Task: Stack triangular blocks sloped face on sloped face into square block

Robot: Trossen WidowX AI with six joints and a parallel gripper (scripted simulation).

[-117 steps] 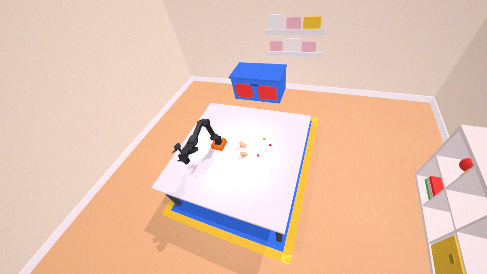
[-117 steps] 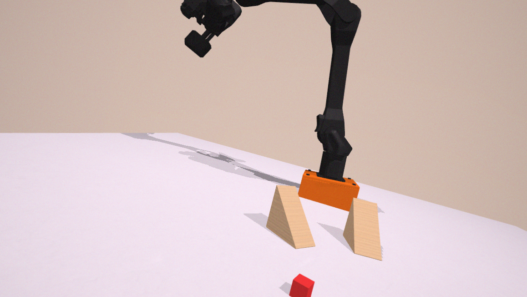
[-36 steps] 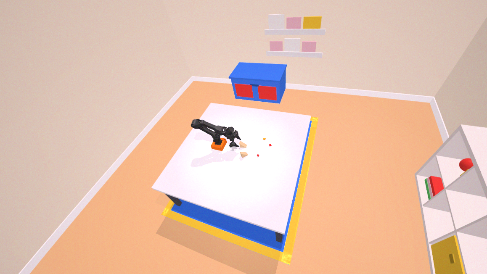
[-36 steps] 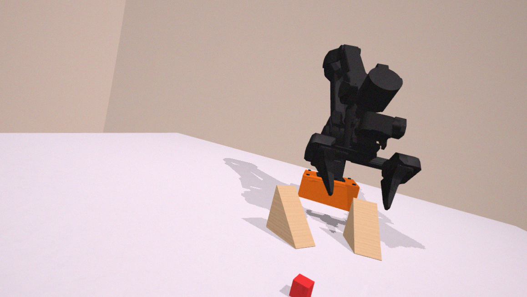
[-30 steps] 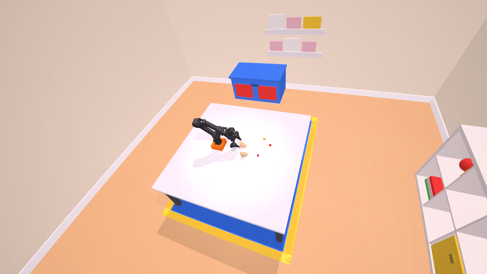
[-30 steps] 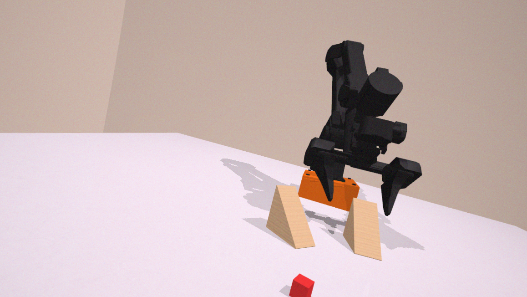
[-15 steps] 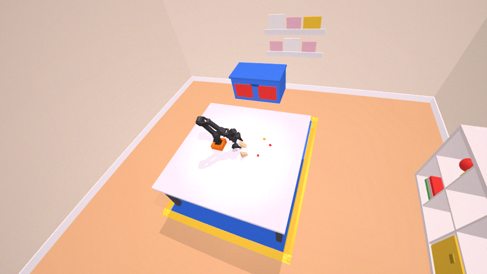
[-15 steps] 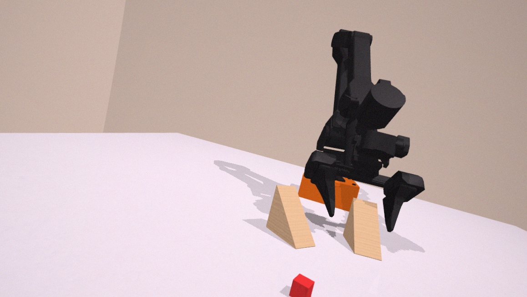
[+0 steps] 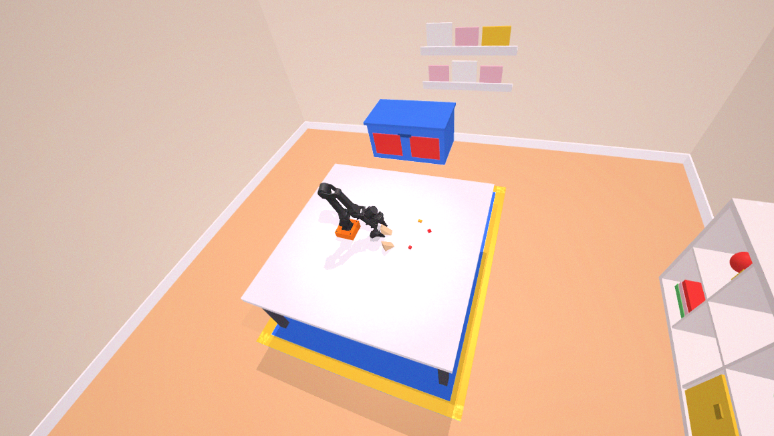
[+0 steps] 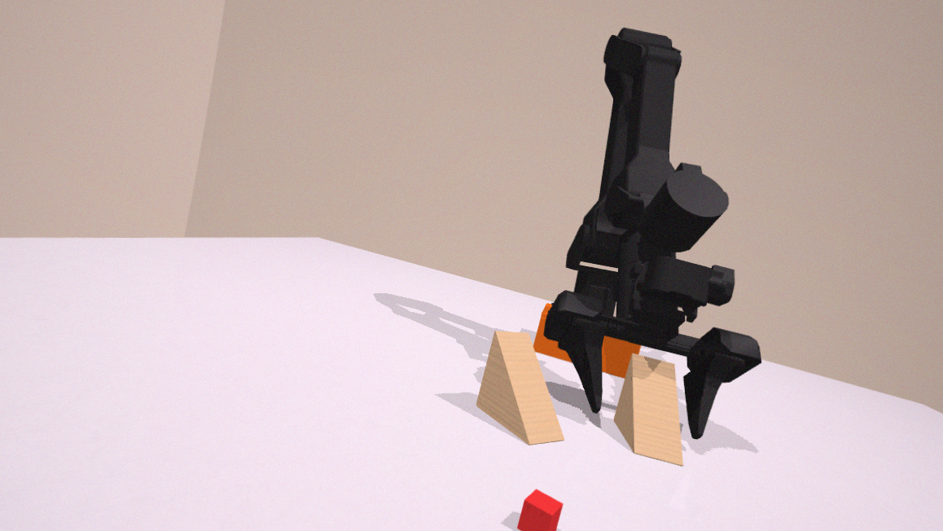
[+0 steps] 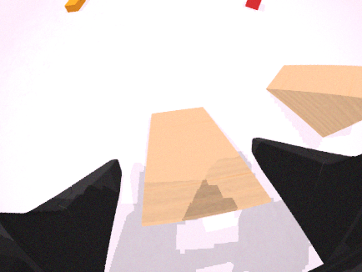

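Right now my gripper tip is 19 cm short of the red cube, 9 cm to the left of it and 1 cm above it.
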